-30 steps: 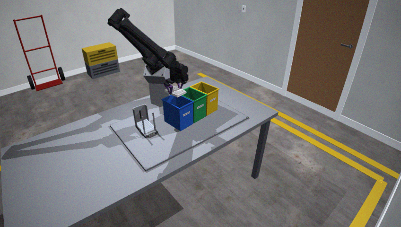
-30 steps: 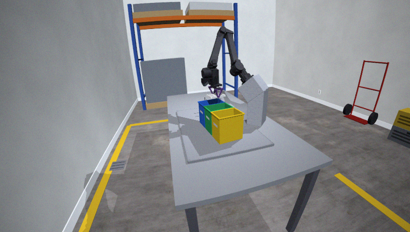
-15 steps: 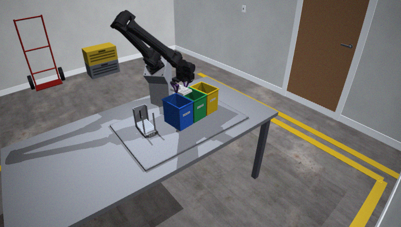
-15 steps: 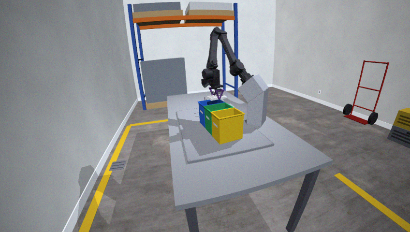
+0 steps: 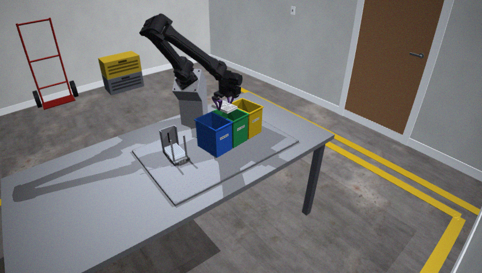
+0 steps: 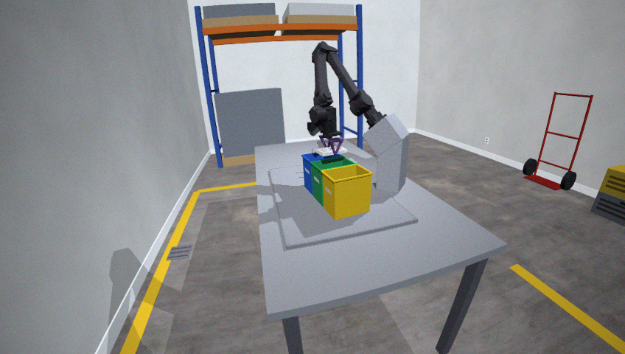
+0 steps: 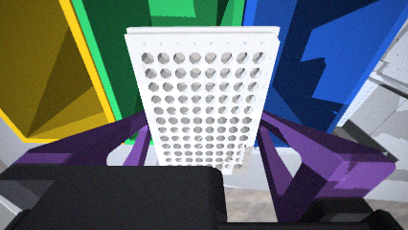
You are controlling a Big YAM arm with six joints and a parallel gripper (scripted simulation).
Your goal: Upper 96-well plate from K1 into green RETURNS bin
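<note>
Now: the green bin 14 cm below my hand, 4 cm to the left of it and 1 cm ahead of it. From my hand the other things lie so: 96-well plate: right at my hand; then yellow bin: 17 cm to the left, 14 cm below; then blue bin: 14 cm below, 9 cm to the right, 2 cm ahead.
</note>
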